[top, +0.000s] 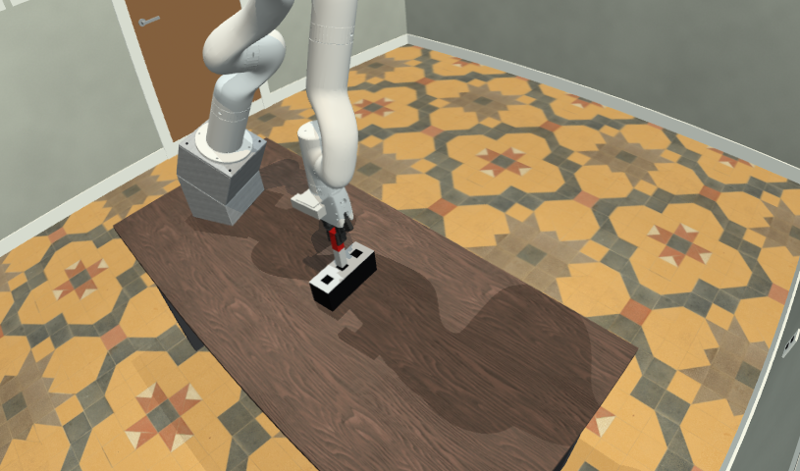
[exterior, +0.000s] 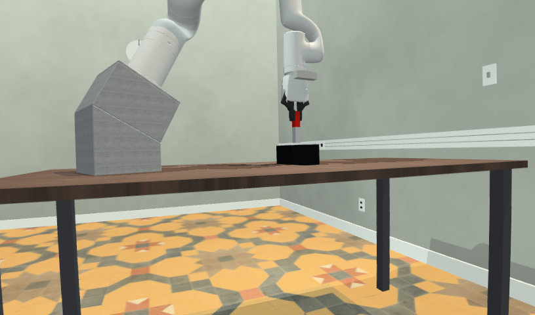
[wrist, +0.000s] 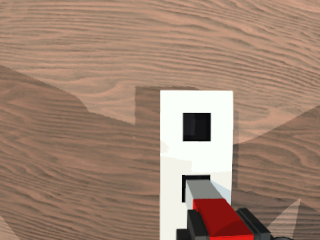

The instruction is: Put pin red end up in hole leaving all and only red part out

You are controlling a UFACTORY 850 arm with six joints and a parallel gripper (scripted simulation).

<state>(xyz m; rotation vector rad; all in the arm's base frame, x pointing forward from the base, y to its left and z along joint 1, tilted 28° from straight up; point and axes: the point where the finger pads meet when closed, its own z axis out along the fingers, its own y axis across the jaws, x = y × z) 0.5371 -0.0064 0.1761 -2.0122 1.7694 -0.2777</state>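
My hand is 1 cm above the pin. Also, from my hand: black block (15 cm below).
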